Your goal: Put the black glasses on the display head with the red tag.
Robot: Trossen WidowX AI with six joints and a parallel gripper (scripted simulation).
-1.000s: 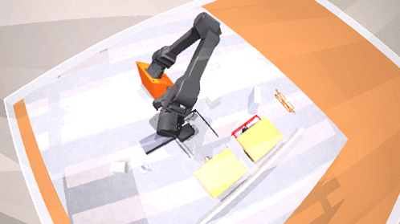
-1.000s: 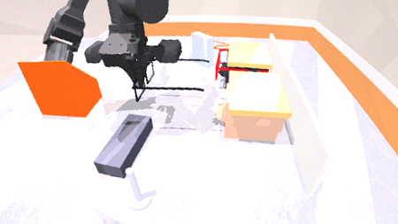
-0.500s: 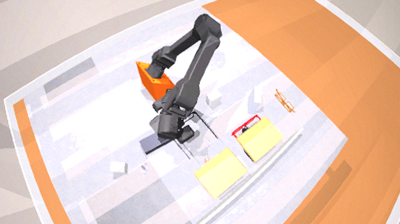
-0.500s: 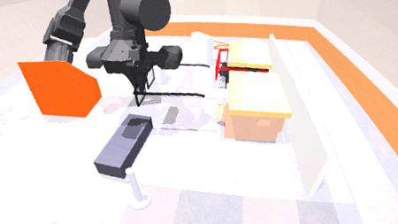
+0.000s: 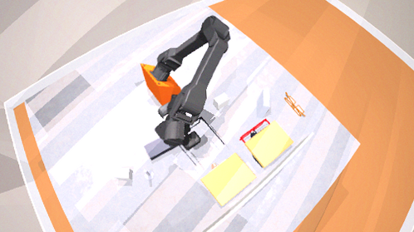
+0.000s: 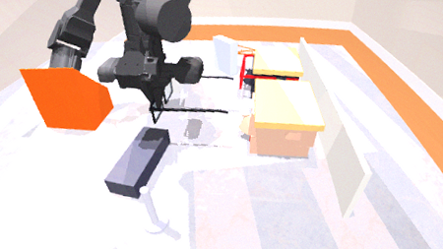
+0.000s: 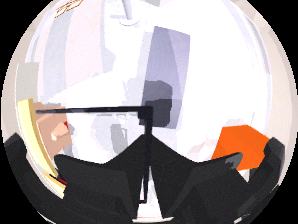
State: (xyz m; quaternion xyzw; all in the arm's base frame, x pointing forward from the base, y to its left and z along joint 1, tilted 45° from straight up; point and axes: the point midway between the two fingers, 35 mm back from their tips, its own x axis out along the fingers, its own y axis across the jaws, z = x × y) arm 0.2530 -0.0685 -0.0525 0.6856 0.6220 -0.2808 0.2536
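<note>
My gripper tip is 8 cm above the dark grey box, 6 cm to the left of it and 3 cm past it. Round my gripper tip: display head (24 cm to the left, 24 cm ahead, 4 cm below); pale see-through panel (36 cm ahead, 12 cm to the left, 4 cm below); white post (19 cm to the right, 7 cm below, 3 cm ahead).
</note>
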